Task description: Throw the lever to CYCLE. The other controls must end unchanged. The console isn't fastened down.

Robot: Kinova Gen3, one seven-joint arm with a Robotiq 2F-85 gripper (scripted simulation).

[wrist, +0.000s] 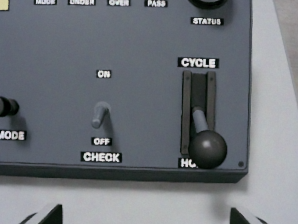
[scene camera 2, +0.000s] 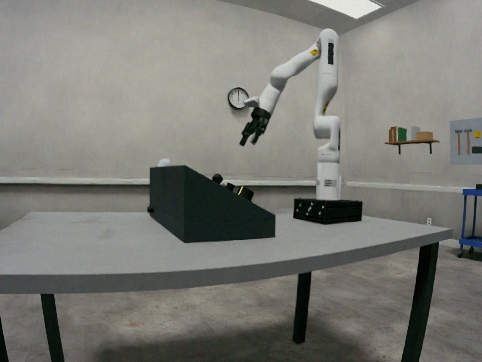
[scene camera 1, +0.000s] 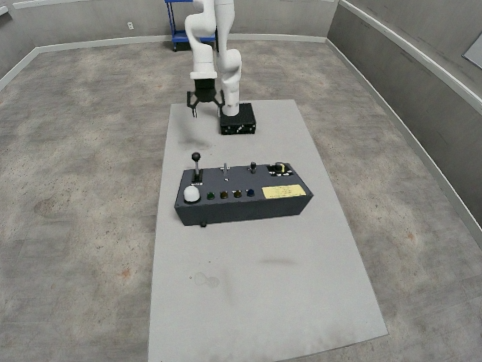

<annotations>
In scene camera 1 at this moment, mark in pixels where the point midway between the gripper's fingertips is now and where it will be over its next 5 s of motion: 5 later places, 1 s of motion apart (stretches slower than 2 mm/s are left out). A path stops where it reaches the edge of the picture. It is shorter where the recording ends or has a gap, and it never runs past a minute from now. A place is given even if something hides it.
The gripper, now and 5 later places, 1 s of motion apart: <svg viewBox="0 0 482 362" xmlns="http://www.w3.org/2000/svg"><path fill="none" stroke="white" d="M207 117L207 115L205 117L193 137L193 139L194 140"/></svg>
</annotations>
